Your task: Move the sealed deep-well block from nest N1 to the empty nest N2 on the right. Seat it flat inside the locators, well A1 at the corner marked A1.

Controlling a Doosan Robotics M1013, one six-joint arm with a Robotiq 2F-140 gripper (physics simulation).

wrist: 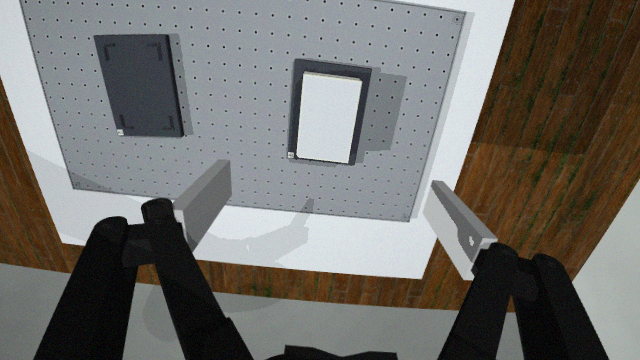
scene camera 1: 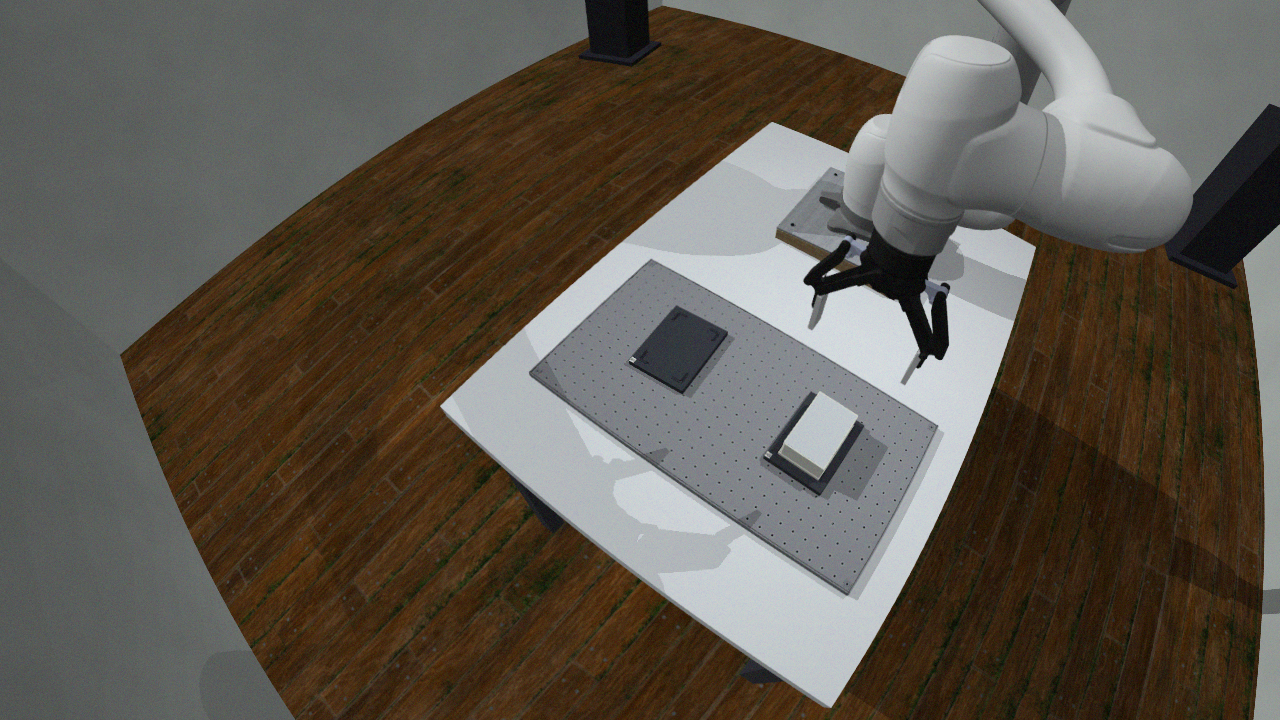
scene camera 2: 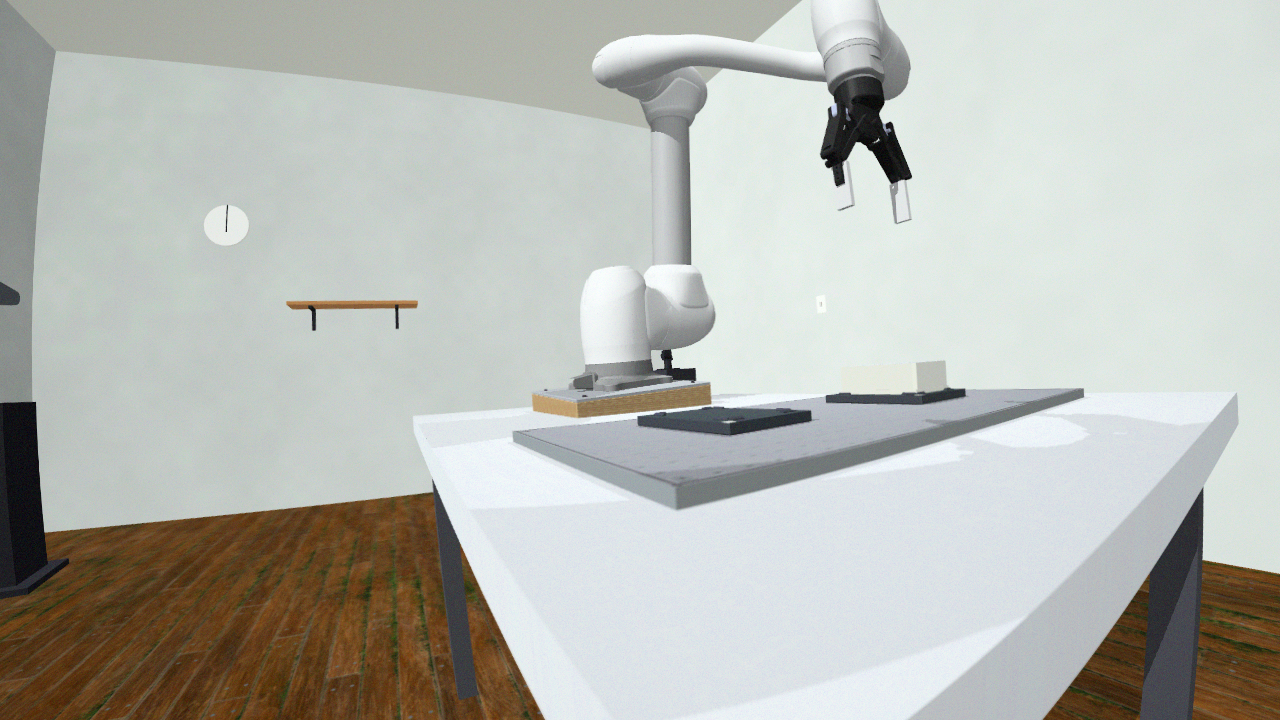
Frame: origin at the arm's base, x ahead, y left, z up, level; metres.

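Where they show: gripper, fingertip midpoint: (wrist: 330, 187) (scene camera 1: 860, 349) (scene camera 2: 876, 215); arm's base, origin of the base link: (scene camera 1: 869, 218) (scene camera 2: 620, 385).
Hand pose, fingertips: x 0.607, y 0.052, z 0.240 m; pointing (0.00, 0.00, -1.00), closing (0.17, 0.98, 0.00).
Each offset is from my fingertips to the top centre of the thing. Level surfaces: height alone.
The sealed block @(dx +0.002, dy +0.000, dz -0.224 m) (scene camera 1: 820, 422) (scene camera 2: 881, 377) (wrist: 329, 117), pale with a smooth white top, sits on the dark nest N1 @(dx +0.002, dy +0.000, dz -0.263 m) (scene camera 1: 836, 461) (scene camera 2: 895, 399) (wrist: 360, 110). The empty dark nest N2 @(dx -0.070, dy -0.305, dz -0.263 m) (scene camera 1: 679, 350) (scene camera 2: 725, 420) (wrist: 140, 87) has raised corner locators and lies at the left in the wrist view. Each nest has a small white label at one corner, too small to read; the block's well A1 cannot be made out. My gripper (scene camera 1: 859, 351) (scene camera 2: 873, 214) (wrist: 330, 187) is wide open and empty, high above the table and off to one side of the block.
Both nests lie on a grey perforated plate @(dz -0.278 m) (scene camera 1: 733, 438) (scene camera 2: 626, 452) (wrist: 240, 100) on the white table @(dz -0.291 m) (scene camera 1: 698, 223) (scene camera 2: 805, 555) (wrist: 390, 250). The arm's base stands on a wood-edged mounting block (scene camera 2: 644, 399) behind the plate. Shadows fall across the plate and table.
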